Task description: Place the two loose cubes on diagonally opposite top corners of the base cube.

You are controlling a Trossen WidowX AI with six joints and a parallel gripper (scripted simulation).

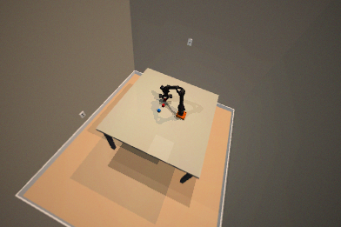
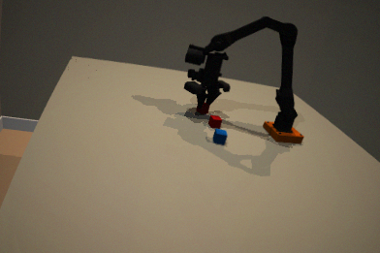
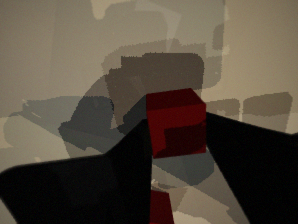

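Now: gripper tip 10 mm past the blue cube and 210 mm to the right of it.
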